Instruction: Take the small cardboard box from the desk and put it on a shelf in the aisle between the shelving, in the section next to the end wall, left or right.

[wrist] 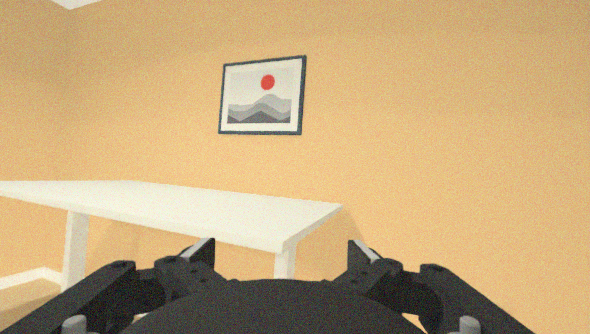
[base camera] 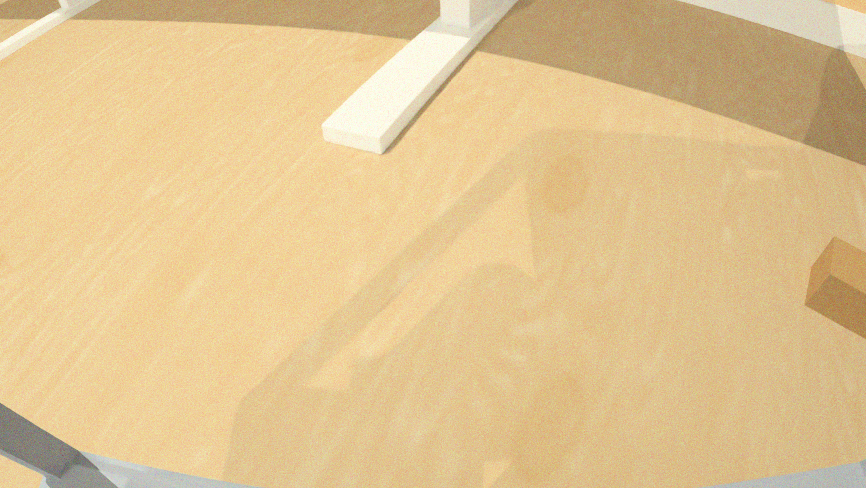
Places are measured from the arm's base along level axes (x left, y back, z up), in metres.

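Pixels of known places: gripper, fingertip midpoint: [wrist: 281, 253].
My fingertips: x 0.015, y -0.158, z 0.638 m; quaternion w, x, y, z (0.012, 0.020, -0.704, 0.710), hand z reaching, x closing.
Note:
Behind a point stands the place of what it marks.
A brown cardboard box [base camera: 842, 287] @[x -0.358, y -0.324, z -0.353 m] lies on the floor, cut off by the right edge of the base camera view. No cardboard box shows in the wrist view. The white desk [wrist: 190, 207] @[x 0.325, y -0.796, z 0.553 m] shows its top and legs at the left and middle of the wrist view. One of its feet [base camera: 393, 87] stands on the floor at the top middle of the base camera view. My gripper [wrist: 281, 253] @[x 0.015, y -0.158, z 0.638 m] is open and empty, with its fingers in front of the desk's near right corner. The shelving does not show in either view.
An orange wall [wrist: 450, 150] @[x -0.712, y -1.052, z 0.842 m] with a framed mountain picture [wrist: 260, 117] @[x 0.197, y -1.394, z 0.999 m] stands behind the desk. Another white foot bar [base camera: 36, 33] @[x 1.180, y -1.178, z -0.385 m] is at the upper left. A white skirting board [base camera: 781, 21] @[x -0.699, y -1.043, z -0.377 m] runs along the upper right. Parts of my base [base camera: 36, 439] @[x 0.230, y -0.144, z -0.252 m] show at the bottom.

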